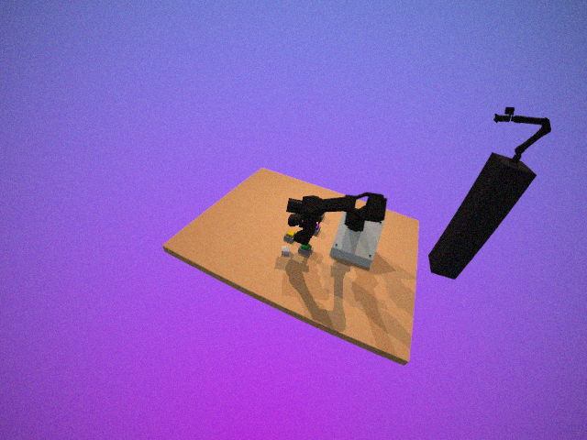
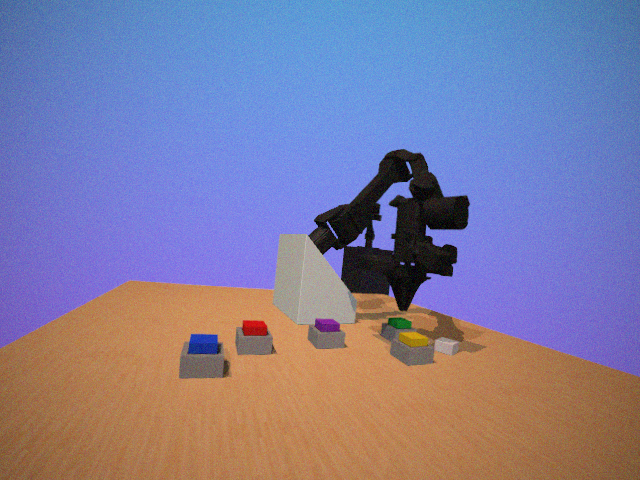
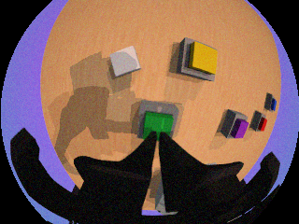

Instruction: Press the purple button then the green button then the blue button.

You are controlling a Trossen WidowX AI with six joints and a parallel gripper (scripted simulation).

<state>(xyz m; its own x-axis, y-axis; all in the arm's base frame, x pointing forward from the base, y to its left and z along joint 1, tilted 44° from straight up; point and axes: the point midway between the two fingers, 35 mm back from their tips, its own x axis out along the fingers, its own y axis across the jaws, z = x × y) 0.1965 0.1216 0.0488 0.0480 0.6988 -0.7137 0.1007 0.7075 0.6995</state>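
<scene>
Now: gripper tip 2 cm above the green button. Also, from my gripper tip: yellow button (8 cm ahead, 5 cm to the right, 2 cm below); small white block (8 cm ahead, 5 cm below, 4 cm to the left); purple button (16 cm to the right, 2 cm below, 1 cm behind).
</scene>
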